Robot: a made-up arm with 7 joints.
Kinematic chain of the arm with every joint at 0, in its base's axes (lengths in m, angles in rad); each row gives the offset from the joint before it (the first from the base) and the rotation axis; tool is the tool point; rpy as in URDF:
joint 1: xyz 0 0 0.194 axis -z
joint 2: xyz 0 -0.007 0.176 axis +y
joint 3: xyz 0 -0.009 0.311 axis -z
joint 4: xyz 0 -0.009 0.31 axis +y
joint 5: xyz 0 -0.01 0.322 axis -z
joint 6: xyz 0 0 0.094 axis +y
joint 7: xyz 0 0 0.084 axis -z
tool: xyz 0 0 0 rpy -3.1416 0 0
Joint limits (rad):
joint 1: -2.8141..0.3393
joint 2: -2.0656..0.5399
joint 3: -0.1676..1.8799
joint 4: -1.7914..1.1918
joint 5: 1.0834..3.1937
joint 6: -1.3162..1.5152
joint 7: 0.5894..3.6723
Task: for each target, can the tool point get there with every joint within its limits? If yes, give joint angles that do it. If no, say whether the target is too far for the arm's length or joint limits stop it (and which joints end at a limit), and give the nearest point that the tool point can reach.
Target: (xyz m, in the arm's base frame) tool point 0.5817 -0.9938 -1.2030
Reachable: no: too far | nearest point 0.3843 -0.6566 -0.3772 | short by 0.914 m
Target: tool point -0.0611 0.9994 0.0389
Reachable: no: joint limits stop it (at a limit: joint 1, joint 2) | nearest point -0.2790 0.6046 0.0561 | short by 0.451 m
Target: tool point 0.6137 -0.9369 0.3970
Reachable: yes | joints -2.1170 -1.5756 0.1927 0.0536 2.7411 -0.1187 1.9378
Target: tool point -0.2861 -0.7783 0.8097
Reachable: yes | joints -1.4953 -0.7053 0.5185 -1.0330 1.4755 -0.9913 3.1595
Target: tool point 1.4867 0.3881 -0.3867
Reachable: no: too far | nearest point 0.9241 0.0679 -0.1172 | short by 0.701 m
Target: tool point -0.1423 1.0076 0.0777
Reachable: no: joint limits stop it (at a limit: joint 1, joint 2) | nearest point -0.3153 0.6232 0.0765 | short by 0.422 m
